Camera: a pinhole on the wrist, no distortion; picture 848 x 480 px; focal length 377.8 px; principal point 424.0 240.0 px. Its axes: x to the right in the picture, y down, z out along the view. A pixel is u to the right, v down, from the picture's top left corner.
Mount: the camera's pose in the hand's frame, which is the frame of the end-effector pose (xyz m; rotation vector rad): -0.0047 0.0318 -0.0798 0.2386 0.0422 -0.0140
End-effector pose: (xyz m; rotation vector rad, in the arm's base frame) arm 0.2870 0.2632 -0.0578 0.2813 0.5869 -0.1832
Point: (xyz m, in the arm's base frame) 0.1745 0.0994 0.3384
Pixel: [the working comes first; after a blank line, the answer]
In the camera's frame: -0.3130 -0.0424 0.3960

125.4 199.6
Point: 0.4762 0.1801 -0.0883
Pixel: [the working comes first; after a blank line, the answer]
In the camera's frame: 0.1769 -0.0218 0.1982

761.3 198.4
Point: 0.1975 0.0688 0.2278
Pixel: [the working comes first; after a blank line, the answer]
In the camera's frame: -0.2254 -0.1015 0.3457

177.7 129.1
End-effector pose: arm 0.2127 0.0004 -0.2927 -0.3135 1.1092 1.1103
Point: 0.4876 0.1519 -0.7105
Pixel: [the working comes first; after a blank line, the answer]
In the camera's frame: 0.4354 -0.2647 0.2299

outside the picture
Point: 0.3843 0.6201 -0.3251
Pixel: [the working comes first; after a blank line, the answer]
In the camera's frame: 0.3497 0.2465 0.5611

659.4 406.0
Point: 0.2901 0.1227 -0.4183
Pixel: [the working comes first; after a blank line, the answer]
In the camera's frame: 0.1718 -0.0364 0.1696

806.8 158.9
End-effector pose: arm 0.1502 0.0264 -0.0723 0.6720 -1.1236 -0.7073
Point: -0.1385 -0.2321 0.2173
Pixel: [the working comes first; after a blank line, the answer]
In the camera's frame: 0.2705 0.1073 0.4692

641.8 326.4
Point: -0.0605 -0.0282 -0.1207
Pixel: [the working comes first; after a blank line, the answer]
In the camera's frame: -0.0467 -0.0690 0.2953

364.3 151.7
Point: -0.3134 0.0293 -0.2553
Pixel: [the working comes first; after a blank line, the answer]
In the camera's frame: -0.2422 -0.1344 0.5024

241.9 139.0
